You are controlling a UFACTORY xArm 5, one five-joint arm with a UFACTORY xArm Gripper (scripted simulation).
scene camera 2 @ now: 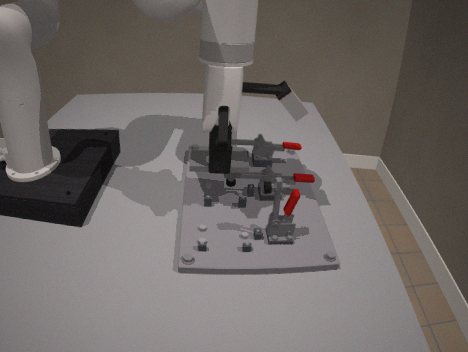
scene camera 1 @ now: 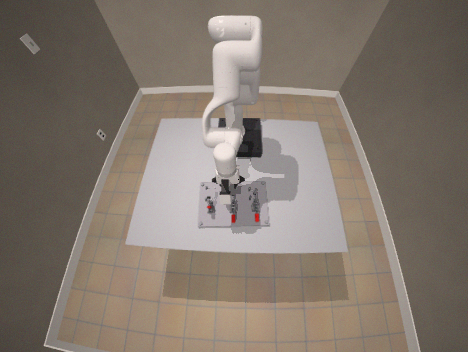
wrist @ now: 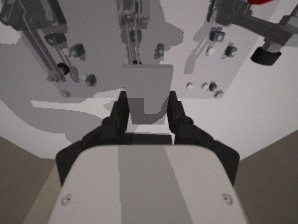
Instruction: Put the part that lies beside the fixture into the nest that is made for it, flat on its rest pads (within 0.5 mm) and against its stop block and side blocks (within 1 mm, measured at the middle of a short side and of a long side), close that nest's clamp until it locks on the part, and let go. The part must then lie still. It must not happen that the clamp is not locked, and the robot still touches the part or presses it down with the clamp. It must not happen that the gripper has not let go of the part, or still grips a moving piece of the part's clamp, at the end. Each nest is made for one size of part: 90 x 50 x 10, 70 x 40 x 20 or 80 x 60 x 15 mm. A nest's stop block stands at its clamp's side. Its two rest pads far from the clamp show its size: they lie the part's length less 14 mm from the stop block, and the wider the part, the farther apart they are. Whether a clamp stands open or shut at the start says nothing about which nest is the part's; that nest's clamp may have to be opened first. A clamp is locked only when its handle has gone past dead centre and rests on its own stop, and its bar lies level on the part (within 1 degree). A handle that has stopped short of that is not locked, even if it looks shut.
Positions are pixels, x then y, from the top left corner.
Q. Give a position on a grey fixture plate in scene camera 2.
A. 225,221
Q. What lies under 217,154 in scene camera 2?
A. My gripper.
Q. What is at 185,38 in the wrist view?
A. A grey fixture plate.
